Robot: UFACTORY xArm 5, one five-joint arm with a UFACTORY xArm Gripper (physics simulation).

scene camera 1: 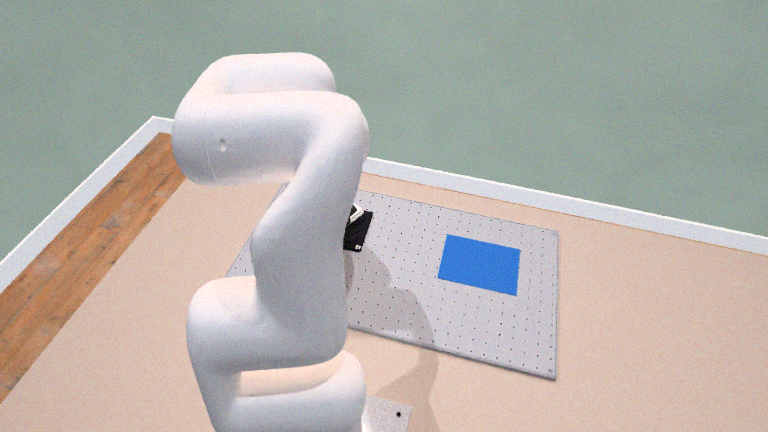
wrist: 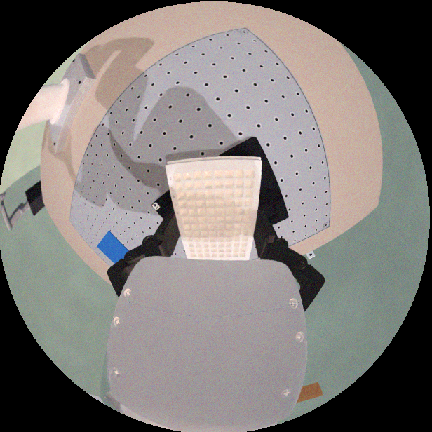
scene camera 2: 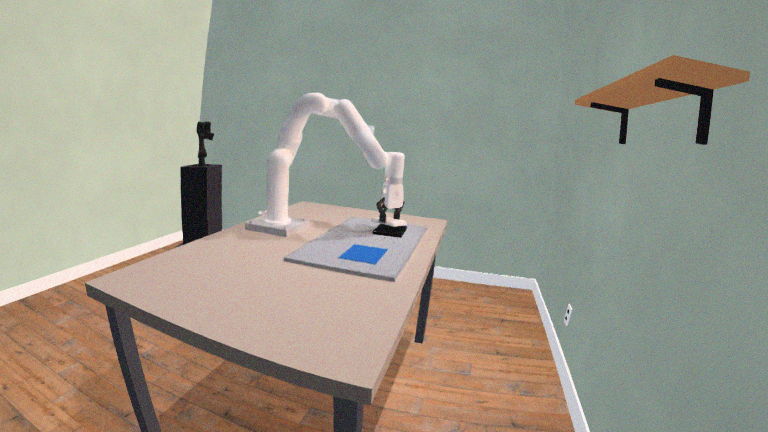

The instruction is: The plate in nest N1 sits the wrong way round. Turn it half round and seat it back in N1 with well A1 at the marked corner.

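Note:
The white well plate (scene camera 1: 356,214) (scene camera 2: 398,222) (wrist: 215,195) is held level above the black nest (scene camera 1: 356,236) (scene camera 2: 389,231) (wrist: 272,187), turned at an angle to it. The nest's small white corner label (scene camera 1: 358,247) (wrist: 155,205) shows beside the plate's left edge in the wrist view. My gripper (scene camera 2: 389,218) (wrist: 215,220) is shut on the plate, with black fingers at its two long sides. In scene camera 1 the arm hides most of the gripper, plate and nest. I cannot make out well A1 on the plate.
The nest stands on a grey perforated board (scene camera 1: 537,322) (scene camera 2: 322,249) (wrist: 280,100). A flat blue rectangle (scene camera 1: 479,264) (scene camera 2: 364,253) (wrist: 112,246) lies on the board, apart from the nest. The arm's base plate (scene camera 2: 266,228) (wrist: 82,75) is on the same table (scene camera 2: 241,290).

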